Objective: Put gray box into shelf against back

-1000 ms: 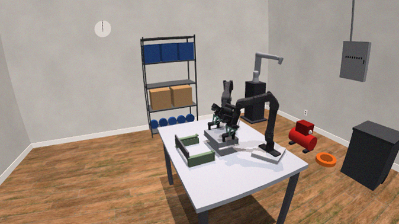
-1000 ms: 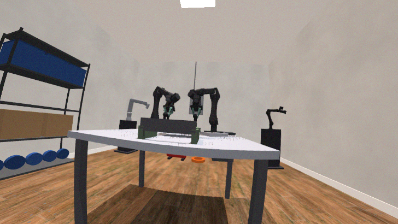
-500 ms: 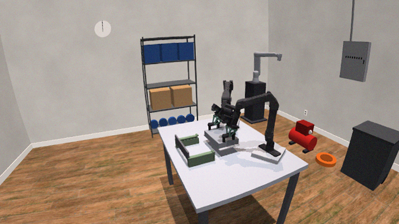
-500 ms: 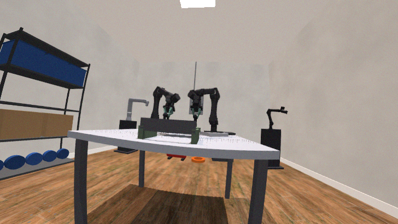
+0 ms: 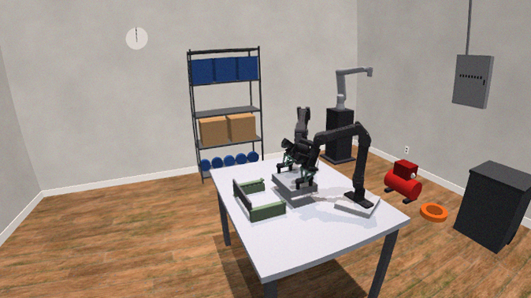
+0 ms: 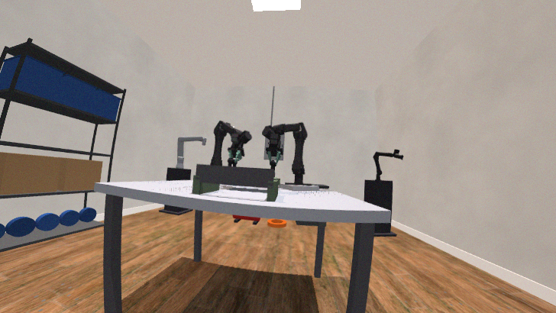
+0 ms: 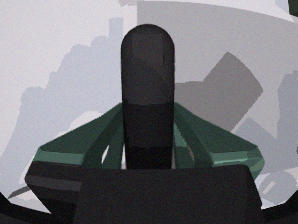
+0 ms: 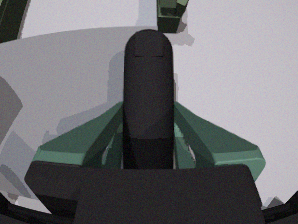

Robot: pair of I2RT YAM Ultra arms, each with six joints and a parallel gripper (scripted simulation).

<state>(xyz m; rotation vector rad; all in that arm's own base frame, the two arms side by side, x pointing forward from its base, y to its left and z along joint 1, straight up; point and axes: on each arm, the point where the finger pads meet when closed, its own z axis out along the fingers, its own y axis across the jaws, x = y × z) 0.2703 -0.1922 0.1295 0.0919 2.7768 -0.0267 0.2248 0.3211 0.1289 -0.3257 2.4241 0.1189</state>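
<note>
The gray box is 120 mm to the left of my right hand and 50 mm below it. Round my right hand: dark back plate (340 mm ahead, 130 mm to the left, 80 mm below).
My left gripper is now 12 cm to the left of the gray box and 5 cm above it. The rest, counted from my left hand: dark back plate (34 cm ahead, 11 cm to the right, 8 cm below).
</note>
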